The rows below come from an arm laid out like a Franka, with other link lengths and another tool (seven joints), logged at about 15 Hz.
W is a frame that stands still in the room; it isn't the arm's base.
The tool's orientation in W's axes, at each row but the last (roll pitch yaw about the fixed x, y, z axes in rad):
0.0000 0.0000 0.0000
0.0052 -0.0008 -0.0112
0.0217 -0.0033 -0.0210
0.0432 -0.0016 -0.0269
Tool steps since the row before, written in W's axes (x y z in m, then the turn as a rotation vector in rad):
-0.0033 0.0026 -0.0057 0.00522 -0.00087 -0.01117
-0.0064 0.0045 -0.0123 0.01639 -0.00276 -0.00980
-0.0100 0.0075 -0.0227 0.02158 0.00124 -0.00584
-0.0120 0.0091 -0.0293 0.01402 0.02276 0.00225
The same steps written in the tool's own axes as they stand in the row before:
-0.0033 0.0026 -0.0057 0.00522 -0.00087 -0.01117
-0.0065 0.0044 -0.0123 0.01641 -0.00263 -0.00980
-0.0102 0.0068 -0.0228 0.02153 0.00156 -0.00595
-0.0123 0.0075 -0.0296 0.01341 0.02320 0.00123

